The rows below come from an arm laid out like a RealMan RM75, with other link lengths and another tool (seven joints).
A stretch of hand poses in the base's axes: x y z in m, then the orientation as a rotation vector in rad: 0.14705, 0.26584, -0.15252, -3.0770, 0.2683, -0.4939; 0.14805, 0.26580, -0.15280, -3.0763, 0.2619, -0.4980; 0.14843, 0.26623, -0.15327, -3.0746, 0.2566, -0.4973; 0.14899, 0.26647, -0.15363, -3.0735, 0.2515, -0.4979; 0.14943, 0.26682, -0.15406, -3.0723, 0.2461, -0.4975; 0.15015, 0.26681, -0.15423, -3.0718, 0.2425, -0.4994; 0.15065, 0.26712, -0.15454, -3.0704, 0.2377, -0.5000; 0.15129, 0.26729, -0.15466, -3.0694, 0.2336, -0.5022; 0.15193, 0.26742, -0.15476, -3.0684, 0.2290, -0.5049; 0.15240, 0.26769, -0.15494, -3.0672, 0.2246, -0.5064; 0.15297, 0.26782, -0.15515, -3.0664, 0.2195, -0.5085; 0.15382, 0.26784, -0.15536, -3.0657, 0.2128, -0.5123; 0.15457, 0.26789, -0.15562, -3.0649, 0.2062, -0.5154; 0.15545, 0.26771, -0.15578, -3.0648, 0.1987, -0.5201; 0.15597, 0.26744, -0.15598, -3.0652, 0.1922, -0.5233; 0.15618, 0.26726, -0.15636, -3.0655, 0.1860, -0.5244; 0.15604, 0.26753, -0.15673, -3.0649, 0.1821, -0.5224; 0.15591, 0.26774, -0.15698, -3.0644, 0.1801, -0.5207; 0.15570, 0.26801, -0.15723, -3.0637, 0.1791, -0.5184; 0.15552, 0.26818, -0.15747, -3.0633, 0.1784, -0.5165; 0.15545, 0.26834, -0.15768, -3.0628, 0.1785, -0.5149; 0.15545, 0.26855, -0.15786, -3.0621, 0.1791, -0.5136; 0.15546, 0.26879, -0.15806, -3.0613, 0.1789, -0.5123
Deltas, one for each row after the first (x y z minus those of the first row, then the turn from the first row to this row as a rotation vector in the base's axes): 0.00100, -0.00004, -0.00028, -0.0003, -0.0027, 0.0041; 0.00138, 0.00039, -0.00075, 0.0014, -0.0027, 0.0077; 0.00194, 0.00063, -0.00111, 0.0022, -0.0033, 0.0110; 0.00238, 0.00098, -0.00154, 0.0033, -0.0033, 0.0146; 0.00310, 0.00097, -0.00171, 0.0033, -0.0046, 0.0169; 0.00360, 0.00128, -0.00202, 0.0044, -0.0053, 0.0202; 0.00424, 0.00145, -0.00214, 0.0048, -0.0069, 0.0228; 0.00488, 0.00158, -0.00224, 0.0051, -0.0088, 0.0258; 0.00535, 0.00185, -0.00242, 0.0058, -0.0100, 0.0287; 0.00592, 0.00198, -0.00263, 0.0060, -0.0115, 0.0320; 0.00677, 0.00200, -0.00284, 0.0056, -0.0141, 0.0363; 0.00752, 0.00205, -0.00310, 0.0055, -0.0162, 0.0405; 0.00840, 0.00187, -0.00326, 0.0042, -0.0192, 0.0452; 0.00892, 0.00160, -0.00346, 0.0029, -0.0212, 0.0492; 0.00913, 0.00142, -0.00384, 0.0021, -0.0218, 0.0531; 0.00899, 0.00169, -0.00421, 0.0030, -0.0208, 0.0558; 0.00886, 0.00190, -0.00446, 0.0037, -0.0198, 0.0572; 0.00865, 0.00217, -0.00471, 0.0048, -0.0186, 0.0580; 0.00847, 0.00234, -0.00495, 0.0056, -0.0175, 0.0585; 0.00840, 0.00250, -0.00516, 0.0065, -0.0166, 0.0586; 0.00840, 0.00271, -0.00534, 0.0074, -0.0159, 0.0583; 0.00841, 0.00295, -0.00554, 0.0085, -0.0152, 0.0586
